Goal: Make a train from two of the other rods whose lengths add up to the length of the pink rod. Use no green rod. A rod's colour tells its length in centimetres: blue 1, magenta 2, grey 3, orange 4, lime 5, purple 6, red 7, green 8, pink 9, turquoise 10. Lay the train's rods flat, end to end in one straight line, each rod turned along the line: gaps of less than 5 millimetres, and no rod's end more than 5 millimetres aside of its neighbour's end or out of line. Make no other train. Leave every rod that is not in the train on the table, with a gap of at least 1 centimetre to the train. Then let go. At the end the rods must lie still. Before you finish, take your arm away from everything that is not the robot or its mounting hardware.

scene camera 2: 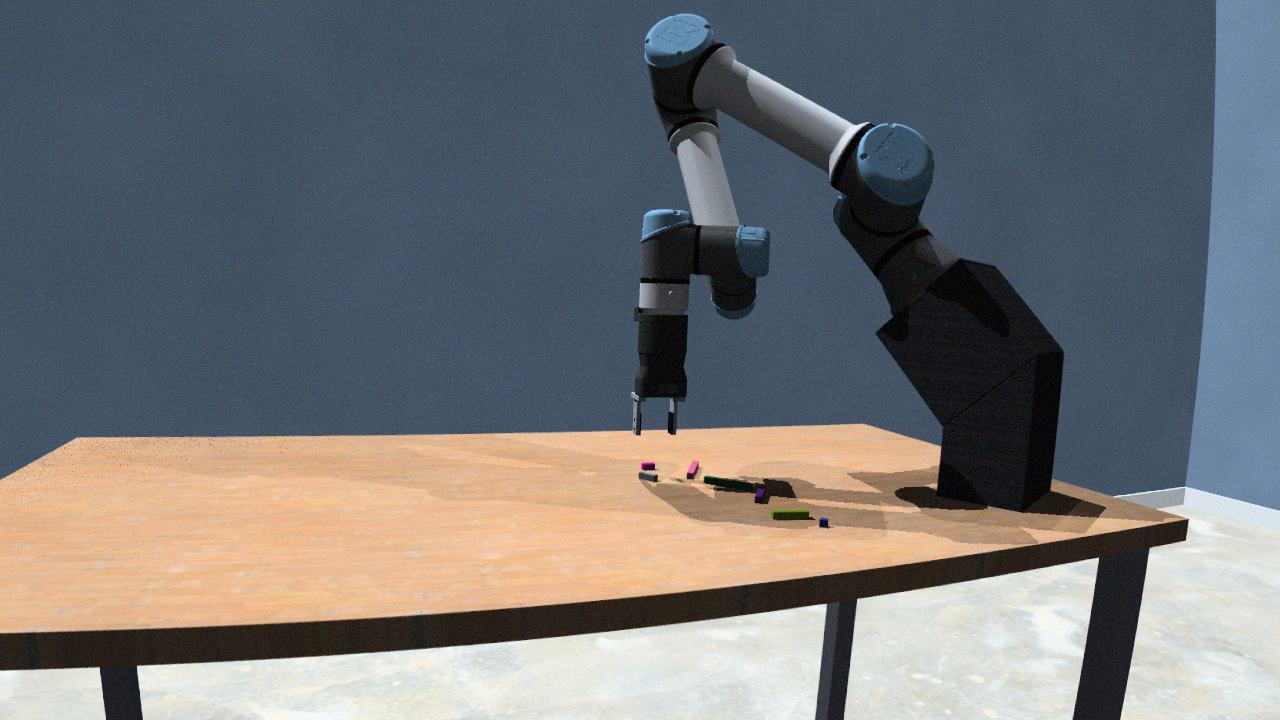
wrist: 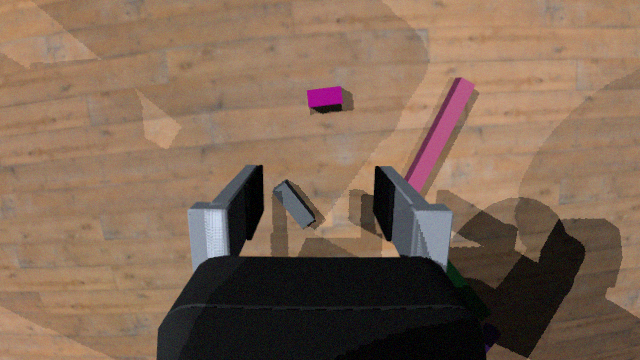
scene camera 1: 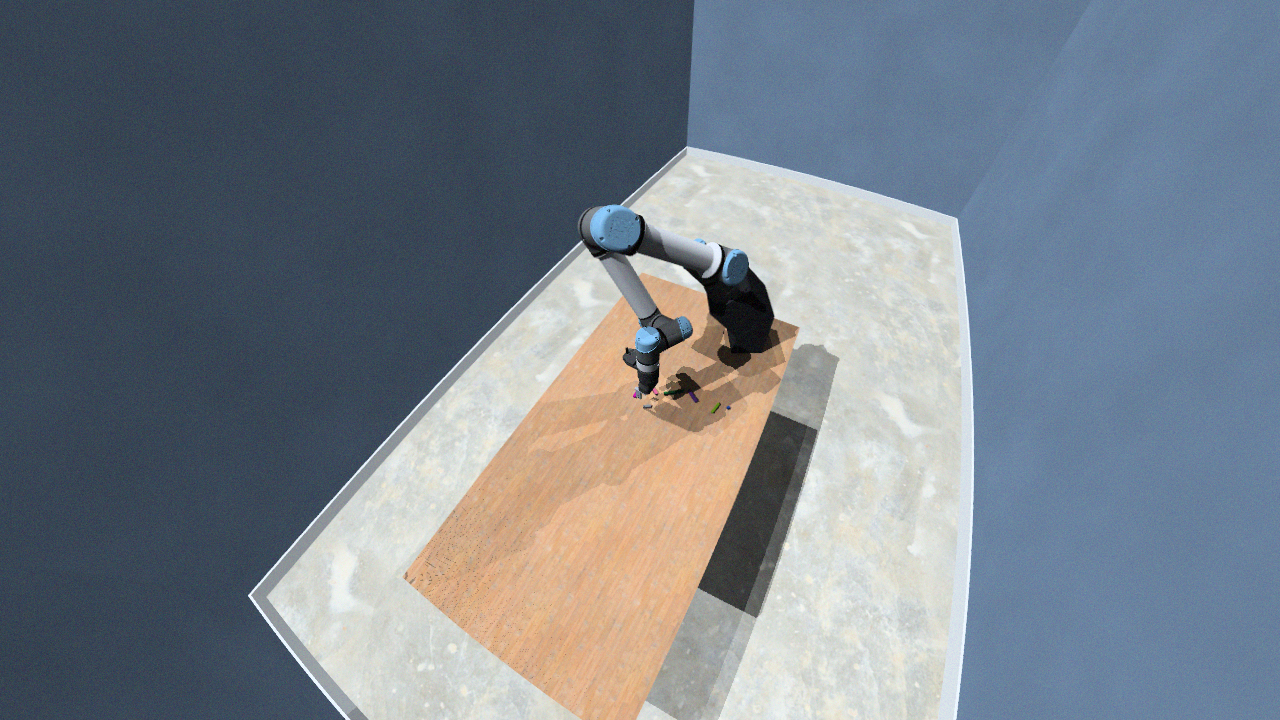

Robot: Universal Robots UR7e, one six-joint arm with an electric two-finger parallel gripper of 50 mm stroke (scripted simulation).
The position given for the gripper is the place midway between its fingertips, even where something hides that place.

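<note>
Pink rod (wrist: 461,89), green rod (wrist: 472,299), grey rod (wrist: 285,193). The gripper (wrist: 318,188), (scene camera 2: 654,434).
</note>
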